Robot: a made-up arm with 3 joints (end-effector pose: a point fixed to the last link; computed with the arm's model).
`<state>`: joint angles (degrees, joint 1 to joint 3).
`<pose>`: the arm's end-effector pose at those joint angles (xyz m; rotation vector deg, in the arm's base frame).
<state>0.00 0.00 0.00</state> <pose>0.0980 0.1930 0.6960 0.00 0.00 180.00</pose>
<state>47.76 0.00 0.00</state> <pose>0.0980 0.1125 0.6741 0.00 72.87 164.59</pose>
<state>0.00 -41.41 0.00</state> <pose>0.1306 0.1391 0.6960 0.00 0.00 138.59</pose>
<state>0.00 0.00 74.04</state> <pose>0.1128 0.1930 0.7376 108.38 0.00 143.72</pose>
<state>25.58 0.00 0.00</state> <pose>0.0980 0.1521 0.6758 0.00 39.85 175.53</pose>
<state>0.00 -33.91 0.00</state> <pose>0.1277 0.1504 0.6960 0.00 0.00 146.09</pose>
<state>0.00 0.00 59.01</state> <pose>0.1055 0.1930 0.7313 88.65 0.00 156.66</pose>
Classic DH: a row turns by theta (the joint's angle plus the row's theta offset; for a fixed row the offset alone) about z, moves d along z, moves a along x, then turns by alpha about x. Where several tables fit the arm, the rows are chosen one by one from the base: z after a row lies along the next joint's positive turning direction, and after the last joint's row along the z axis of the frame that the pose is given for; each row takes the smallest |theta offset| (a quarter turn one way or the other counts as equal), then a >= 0, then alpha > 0; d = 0 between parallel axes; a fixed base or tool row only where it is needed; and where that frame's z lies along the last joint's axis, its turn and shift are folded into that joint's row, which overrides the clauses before.
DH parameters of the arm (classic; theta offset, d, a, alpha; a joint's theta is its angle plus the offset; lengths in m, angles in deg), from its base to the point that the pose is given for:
base (fixed): 90 0.776 0.128 -90
joint 1: 0 -0.043 -0.005 90
joint 2: -90 -0.069 0.09 -90
joint 3: 0 0.07 -0.035 90
tool (fixed): 180 -0.011 0 0

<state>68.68 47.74 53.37</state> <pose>0.0317 0.1153 0.6780 -93.79 -105.52 -98.82</pose>
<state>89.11 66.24 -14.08</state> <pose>0.0026 0.0410 0.6977 -43.37 -75.57 -90.22</pose>
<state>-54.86 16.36 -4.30</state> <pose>0.0769 0.2404 0.7922 16.59 77.57 -147.50</pose>
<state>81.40 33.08 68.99</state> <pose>0.0611 0.1017 0.6807 91.60 103.42 80.12</pose>
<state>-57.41 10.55 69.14</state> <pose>0.0963 0.2029 0.8185 -68.56 51.96 -111.11</pose>
